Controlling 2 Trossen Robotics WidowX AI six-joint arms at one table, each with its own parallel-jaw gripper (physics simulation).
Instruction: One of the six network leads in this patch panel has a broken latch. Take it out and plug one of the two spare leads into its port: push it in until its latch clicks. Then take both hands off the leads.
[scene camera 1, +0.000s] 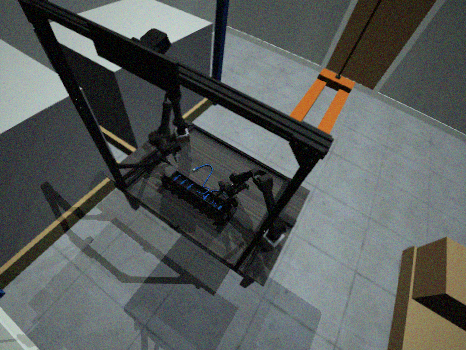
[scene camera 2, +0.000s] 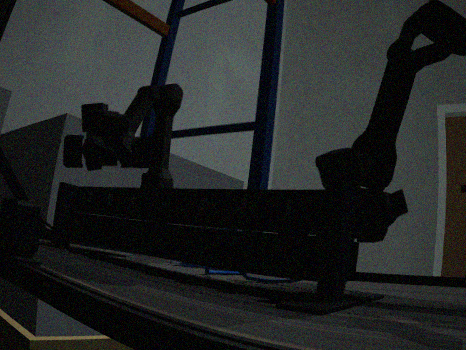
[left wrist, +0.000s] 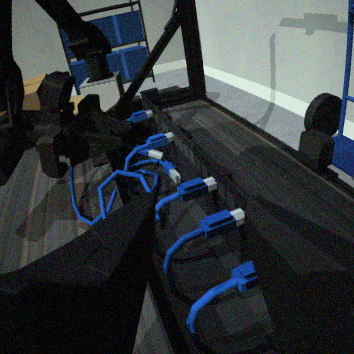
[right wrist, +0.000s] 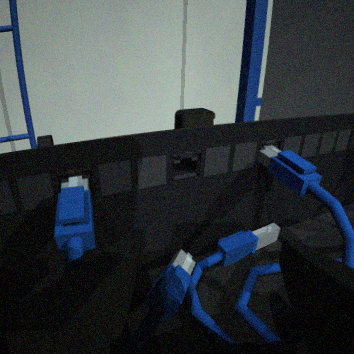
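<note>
The black patch panel stands on the dark wooden table. Several blue leads are plugged into it, among them one lead and another. One port is empty. Two loose plugs lie below that port, off the panel; they also show in the left wrist view. A spare lead's cable loops on the table behind the panel. My left gripper is open and empty at the panel's left end. My right gripper is open and empty, facing the empty port.
A black gantry frame spans the table. A blue shelf rack and a blue post stand beyond it. A small black block sits behind the panel. A black wheel stands by the table's far edge.
</note>
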